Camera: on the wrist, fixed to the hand. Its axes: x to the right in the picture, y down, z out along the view.
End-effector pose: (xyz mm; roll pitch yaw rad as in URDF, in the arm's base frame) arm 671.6 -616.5 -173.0 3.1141 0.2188 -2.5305
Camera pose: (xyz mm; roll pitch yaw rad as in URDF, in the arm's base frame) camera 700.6 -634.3 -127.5 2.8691 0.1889 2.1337
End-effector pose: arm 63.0 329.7 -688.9 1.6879 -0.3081 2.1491
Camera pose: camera 32.8 292.7 -719.7 -2.4193 -1.1127 -0.1403
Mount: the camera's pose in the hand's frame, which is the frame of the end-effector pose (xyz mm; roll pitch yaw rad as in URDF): -23.1 -30.1 -42.3 -0.0498 -0.2223 1.5764
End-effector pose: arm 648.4 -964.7 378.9 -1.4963 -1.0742 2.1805
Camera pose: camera 704.6 -967.7 371.4 -1.4617 0.4784 2.5162
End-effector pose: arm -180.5 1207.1 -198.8 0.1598 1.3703 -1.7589
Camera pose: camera -193.7 1260.7 -185.4 1.3358 -0.0797 -0.5622
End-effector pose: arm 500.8 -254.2 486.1 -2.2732 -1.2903 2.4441
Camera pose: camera 551.0 -279.5 477.8 -1.7518 0.2535 1.9467
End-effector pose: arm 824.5 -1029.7 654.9 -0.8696 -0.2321 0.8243
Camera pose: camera 847.9 -1080.6 645.4 -0.3328 0.6287 2.2294
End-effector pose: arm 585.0 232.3 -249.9 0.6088 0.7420 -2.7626
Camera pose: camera 633.2 252.0 -272.6 0.8861 -0.5802 -1.8254
